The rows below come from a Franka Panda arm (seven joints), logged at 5 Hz.
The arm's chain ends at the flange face. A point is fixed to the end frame.
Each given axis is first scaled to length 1.
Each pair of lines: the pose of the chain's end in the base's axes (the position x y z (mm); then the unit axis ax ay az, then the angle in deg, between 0 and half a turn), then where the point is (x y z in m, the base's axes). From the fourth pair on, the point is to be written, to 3 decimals.
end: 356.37 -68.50 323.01 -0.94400 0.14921 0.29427 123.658
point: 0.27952 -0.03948 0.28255
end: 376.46 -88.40 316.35 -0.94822 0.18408 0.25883 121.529
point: 0.30379 -0.05234 0.27388
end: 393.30 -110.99 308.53 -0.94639 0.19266 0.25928 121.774
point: 0.32064 -0.07434 0.26654
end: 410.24 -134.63 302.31 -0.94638 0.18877 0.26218 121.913
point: 0.337 -0.099 0.260
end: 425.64 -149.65 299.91 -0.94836 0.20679 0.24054 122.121
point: 0.355 -0.111 0.256
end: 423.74 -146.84 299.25 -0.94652 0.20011 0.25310 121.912
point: 0.352 -0.109 0.257
